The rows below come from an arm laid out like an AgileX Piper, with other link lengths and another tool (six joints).
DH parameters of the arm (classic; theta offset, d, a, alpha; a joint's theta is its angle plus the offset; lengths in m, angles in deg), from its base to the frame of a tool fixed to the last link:
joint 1: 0 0.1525 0 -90
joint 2: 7.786 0 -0.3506 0
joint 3: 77.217 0 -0.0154 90
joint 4: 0 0.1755 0 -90
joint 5: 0 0 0 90
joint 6: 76 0.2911 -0.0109 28.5
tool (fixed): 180 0.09 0 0
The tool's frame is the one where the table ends.
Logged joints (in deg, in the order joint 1, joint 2, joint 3, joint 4, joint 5, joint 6), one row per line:
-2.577 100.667 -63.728 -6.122 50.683 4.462
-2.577 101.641 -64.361 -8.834 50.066 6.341
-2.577 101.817 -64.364 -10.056 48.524 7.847
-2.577 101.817 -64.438 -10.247 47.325 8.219
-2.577 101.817 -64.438 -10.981 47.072 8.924
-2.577 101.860 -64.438 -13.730 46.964 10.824
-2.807 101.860 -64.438 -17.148 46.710 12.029
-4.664 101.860 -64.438 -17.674 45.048 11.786
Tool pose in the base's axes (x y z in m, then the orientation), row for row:
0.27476 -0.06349 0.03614 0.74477 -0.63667 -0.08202 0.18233
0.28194 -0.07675 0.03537 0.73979 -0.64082 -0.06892 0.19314
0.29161 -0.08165 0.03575 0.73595 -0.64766 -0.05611 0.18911
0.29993 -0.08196 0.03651 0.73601 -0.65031 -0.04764 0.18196
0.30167 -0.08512 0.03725 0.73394 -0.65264 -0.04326 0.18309
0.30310 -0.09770 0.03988 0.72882 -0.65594 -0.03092 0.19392
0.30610 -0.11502 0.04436 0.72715 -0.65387 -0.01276 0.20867
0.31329 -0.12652 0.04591 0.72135 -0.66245 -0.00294 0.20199
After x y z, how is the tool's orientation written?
As a quaternion, x y z w.
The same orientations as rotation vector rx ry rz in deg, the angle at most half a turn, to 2 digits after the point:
120.43 -102.95 -13.26
118.93 -103.02 -11.08
118.57 -104.34 -9.04
119.04 -105.18 -7.70
118.63 -105.49 -6.99
117.11 -105.40 -4.97
115.92 -104.24 -2.03
115.41 -105.99 -0.47

